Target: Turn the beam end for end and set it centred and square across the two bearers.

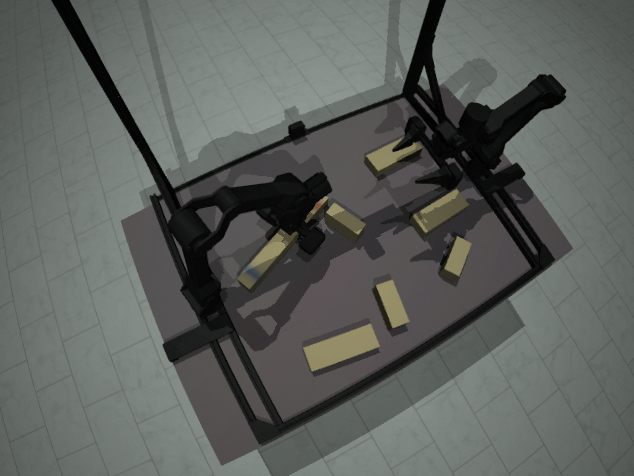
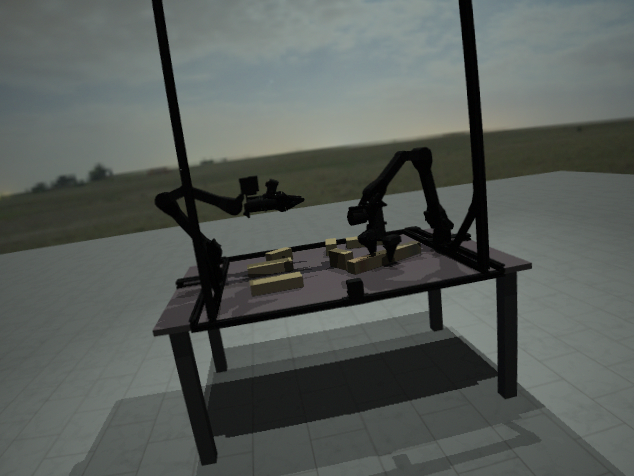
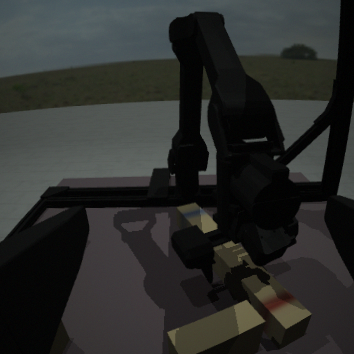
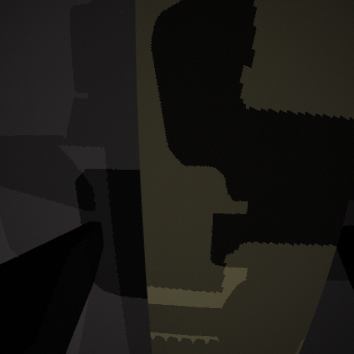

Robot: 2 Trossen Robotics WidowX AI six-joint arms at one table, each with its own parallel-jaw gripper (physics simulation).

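Places are measured from the left arm's base along level axes (x down, y left, z ahead), in centimetres.
Where they show: left gripper, between the fingertips: (image 1: 404, 165) (image 2: 302, 198) (image 3: 208, 213); right gripper, between the fingertips: (image 1: 289, 235) (image 2: 382, 260) (image 3: 233, 271) (image 4: 224, 237); left arm's base, origin of its link: (image 1: 477, 167); right arm's base, origin of its link: (image 1: 206, 303) (image 2: 442, 243) (image 3: 186, 191).
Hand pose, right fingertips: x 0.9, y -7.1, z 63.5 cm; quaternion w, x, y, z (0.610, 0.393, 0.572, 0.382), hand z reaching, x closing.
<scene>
Things, the pixels of their top centre, and the offset from my right fingertips.
- beam, centre of its top: (image 3: 228, 248) (image 1: 284, 236) (image 2: 385, 251) dx -3.4, dy +0.9, dz +1.9 cm
- short tan block, centre of its top: (image 3: 216, 327) (image 1: 346, 218) (image 2: 340, 251) dx -5.3, dy +4.6, dz -14.7 cm
The beam (image 1: 270, 257) (image 3: 228, 254) (image 4: 182, 218) (image 2: 406, 250) is a long tan block with a blue band at one end and a red band at the other. It lies slanted on the left half of the table. Its red end rests on or against a short tan block (image 1: 345, 220) (image 3: 214, 330). My right gripper (image 1: 306, 232) (image 3: 233, 271) (image 2: 378, 252) is open and low, with a finger on each side of the beam's middle. My left gripper (image 1: 421, 161) (image 2: 291, 201) is open and empty, held high at the far right by its base.
Several other tan blocks lie loose on the table: one (image 1: 393, 156) under the left gripper, one (image 1: 440, 211) just in front of it, one (image 1: 457, 257) near the right rail, one (image 1: 392, 302) and a long one (image 1: 341, 347) at the front. A black frame (image 1: 410, 354) rims the table.
</scene>
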